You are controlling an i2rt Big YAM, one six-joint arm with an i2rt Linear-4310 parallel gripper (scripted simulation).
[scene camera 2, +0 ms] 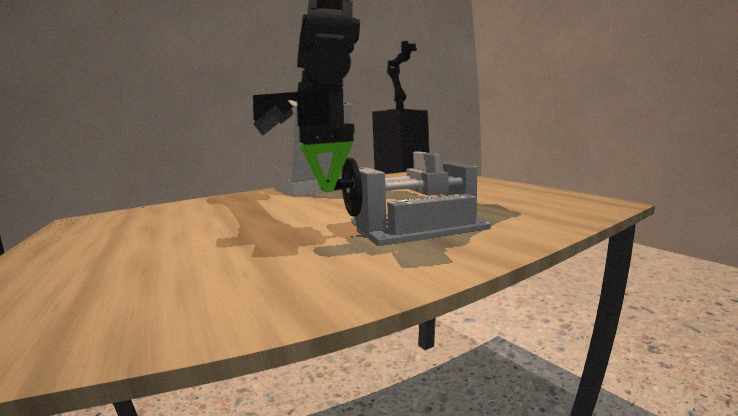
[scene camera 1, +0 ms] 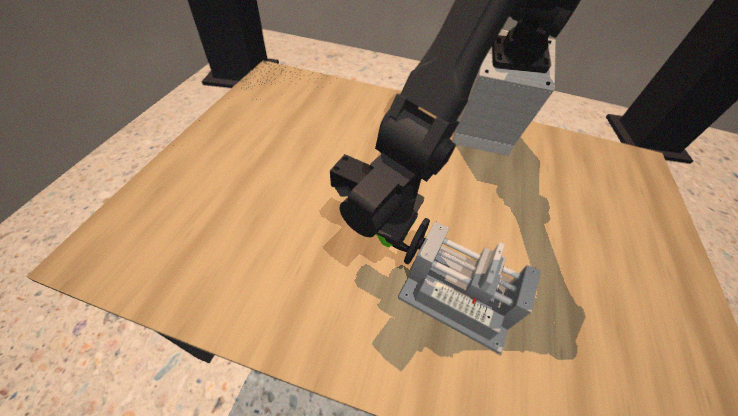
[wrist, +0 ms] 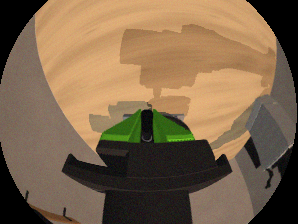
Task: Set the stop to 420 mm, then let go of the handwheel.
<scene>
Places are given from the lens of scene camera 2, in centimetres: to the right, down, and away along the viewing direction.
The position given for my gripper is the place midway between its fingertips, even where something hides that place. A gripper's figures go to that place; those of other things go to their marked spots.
my gripper (scene camera 2: 327, 191): -6, -2, 57
black handwheel (scene camera 2: 352, 196): -3, -2, 60
</scene>
